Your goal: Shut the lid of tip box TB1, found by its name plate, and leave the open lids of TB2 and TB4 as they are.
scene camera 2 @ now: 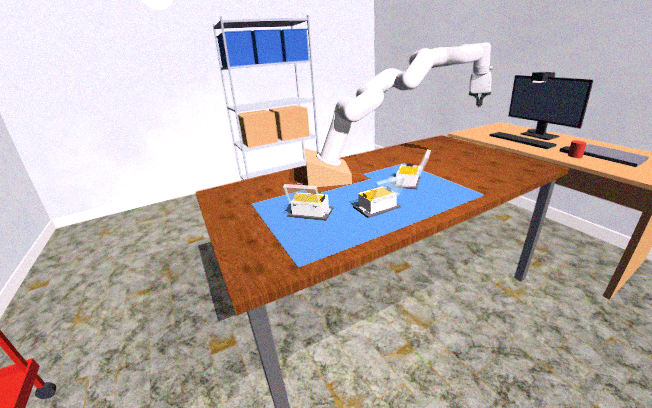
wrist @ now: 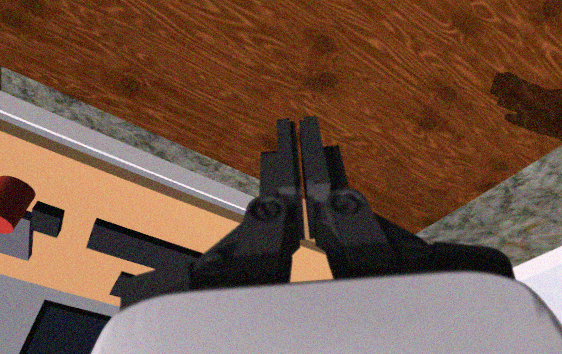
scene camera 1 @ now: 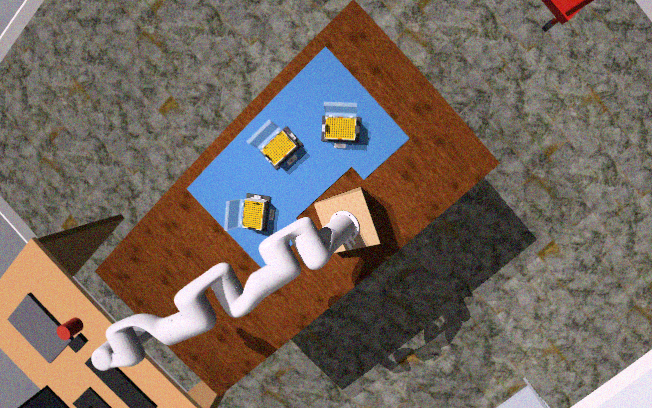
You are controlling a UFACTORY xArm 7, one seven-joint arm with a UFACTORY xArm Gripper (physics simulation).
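Seen in the pictures: gripper, fingertip midpoint: [scene camera 2: 479,106] [wrist: 298,146]; arm's base, link origin: [scene camera 2: 328,160] [scene camera 1: 344,225].
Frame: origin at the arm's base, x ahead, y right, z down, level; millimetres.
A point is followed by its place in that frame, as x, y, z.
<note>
Three white tip boxes with yellow racks stand apart on the blue mat [scene camera 1: 220,185] @(409, -389, 84) [scene camera 2: 300,252] @(586, 276, 85), each with its clear lid standing open. One box [scene camera 1: 341,129] [scene camera 2: 309,206] @(403, 196, 21) is farthest from the desk, one box [scene camera 1: 280,147] [scene camera 2: 378,201] @(472, -43, 22) is in the middle, and one box [scene camera 1: 255,214] [scene camera 2: 407,177] is nearest the desk. Name plates are too small to read, so I cannot tell which is TB1, TB2 or TB4. My gripper [scene camera 2: 479,103] @(93, -806, -207) [wrist: 298,146] @(93, -806, -207) is shut and empty, pointing down, high up at the desk end, far from the boxes. The arm hides it in scene camera 1.
The brown table [scene camera 1: 440,130] @(127, 522, 87) [scene camera 2: 225,250] @(482, 508, 88) carries the mat and the arm's wooden base block [scene camera 1: 367,215] @(-2, 102, -41) [scene camera 2: 327,175] @(112, 41, 33). Beside it stands a desk [scene camera 1: 30,270] [scene camera 2: 480,131] with a monitor [scene camera 2: 550,100], keyboard [scene camera 2: 522,140] and red mug [scene camera 1: 69,328] [scene camera 2: 577,149] [wrist: 15,197]. A shelf rack [scene camera 2: 223,45] stands behind.
</note>
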